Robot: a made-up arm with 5 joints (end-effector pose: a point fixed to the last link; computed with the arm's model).
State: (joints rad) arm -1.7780 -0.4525 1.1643 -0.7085 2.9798
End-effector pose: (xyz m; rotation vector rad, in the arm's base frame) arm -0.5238 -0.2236 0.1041 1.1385 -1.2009 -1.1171
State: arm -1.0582 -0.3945 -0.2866 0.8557 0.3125
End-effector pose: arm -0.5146 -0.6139 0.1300 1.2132 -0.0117 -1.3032
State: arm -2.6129 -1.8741 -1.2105 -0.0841 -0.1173
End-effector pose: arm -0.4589 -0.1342 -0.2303 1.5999 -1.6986 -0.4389
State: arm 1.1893 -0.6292 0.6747 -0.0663 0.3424
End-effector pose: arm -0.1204 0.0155 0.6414 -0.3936 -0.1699 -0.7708
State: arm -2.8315 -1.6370 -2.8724 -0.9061 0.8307
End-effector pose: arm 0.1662 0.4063 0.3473 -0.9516 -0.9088 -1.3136
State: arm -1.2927 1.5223 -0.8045 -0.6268 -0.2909
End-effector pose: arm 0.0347 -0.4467 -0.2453 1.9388 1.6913 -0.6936
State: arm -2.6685 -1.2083 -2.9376 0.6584 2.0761
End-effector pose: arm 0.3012 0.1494 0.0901 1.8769 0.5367 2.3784
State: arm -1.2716 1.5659 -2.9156 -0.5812 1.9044
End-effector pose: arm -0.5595 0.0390 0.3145 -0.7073 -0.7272 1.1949
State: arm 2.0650 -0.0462 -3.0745 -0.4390 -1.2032
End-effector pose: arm -0.0073 -0.3314 -0.1750 2.7381 0.8455 0.3473
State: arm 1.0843 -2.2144 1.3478 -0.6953 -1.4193
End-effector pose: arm 0.1512 -0.5286 0.0732 -0.1913 1.8238 -1.6957
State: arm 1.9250 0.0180 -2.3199 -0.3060 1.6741
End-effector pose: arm -0.5989 -0.4985 0.2459 1.4973 -0.6385 -1.0432
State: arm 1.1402 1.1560 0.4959 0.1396 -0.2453
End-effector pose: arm -0.6897 -0.1672 0.0987 1.6344 -0.9828 -1.5754
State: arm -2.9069 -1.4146 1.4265 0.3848 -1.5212
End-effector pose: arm -0.2061 0.5177 0.1694 -0.2106 -1.6153 -1.5801
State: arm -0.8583 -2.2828 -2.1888 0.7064 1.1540
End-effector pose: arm 0.3092 -0.3115 -0.3515 -0.0196 2.3311 0.1063
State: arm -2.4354 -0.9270 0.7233 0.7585 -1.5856
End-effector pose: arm -0.3307 0.4762 -0.2466 -0.9517 -1.5998 -0.6155
